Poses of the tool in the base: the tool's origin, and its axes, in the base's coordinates. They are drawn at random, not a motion.
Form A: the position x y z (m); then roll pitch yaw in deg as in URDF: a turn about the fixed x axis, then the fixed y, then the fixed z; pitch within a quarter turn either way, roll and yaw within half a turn.
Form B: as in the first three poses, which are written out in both.
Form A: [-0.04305 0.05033 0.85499 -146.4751 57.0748 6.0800]
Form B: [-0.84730 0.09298 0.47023 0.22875 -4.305 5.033 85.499]
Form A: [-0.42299 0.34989 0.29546 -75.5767 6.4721 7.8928]
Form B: [-0.61339 0.00240 0.08881 0.78477 -42.299 34.989 29.546]
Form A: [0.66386 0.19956 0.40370 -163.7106 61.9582 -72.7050]
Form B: [-0.64031 0.56180 0.33837 0.39985 66.386 19.956 40.370]
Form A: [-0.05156 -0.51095 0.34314 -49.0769 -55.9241 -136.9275]
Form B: [-0.53142 0.18463 -0.81887 0.11382 -5.156 -51.095 34.314]
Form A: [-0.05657 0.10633 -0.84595 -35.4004 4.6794 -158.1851]
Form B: [-0.01929 0.30565 -0.93232 0.19230 -5.657 10.633 -84.595]
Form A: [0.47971 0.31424 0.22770 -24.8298 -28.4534 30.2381]
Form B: [-0.13858 -0.28606 0.19591 0.92768 47.971 31.424 22.770]
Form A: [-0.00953 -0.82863 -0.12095 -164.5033 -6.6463 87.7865]
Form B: [-0.70743 -0.69146 0.05193 0.13682 -0.953 -82.863 -12.095]
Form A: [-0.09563 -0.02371 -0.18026 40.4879 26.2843 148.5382]
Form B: [-0.11398 0.38217 0.85810 0.32344 -9.563 -2.371 -18.026]
